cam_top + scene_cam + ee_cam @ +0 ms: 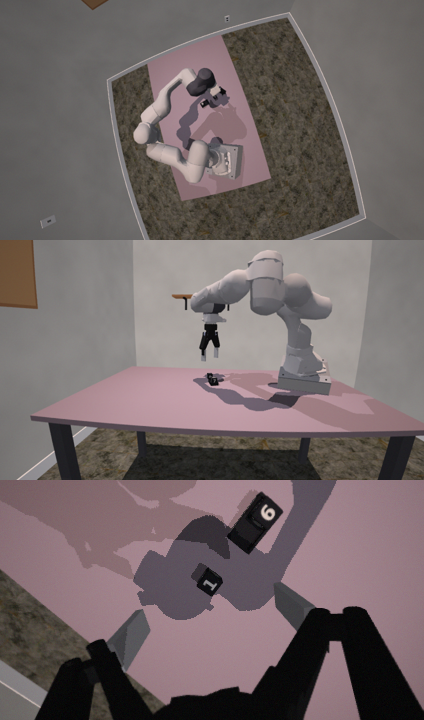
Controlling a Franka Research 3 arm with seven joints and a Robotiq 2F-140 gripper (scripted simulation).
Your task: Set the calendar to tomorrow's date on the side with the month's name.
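My gripper is now 11 cm above the black digit cube. From my hand the other things lie so: black calendar tray: 12 cm below, 10 cm to the left, 4 cm behind.
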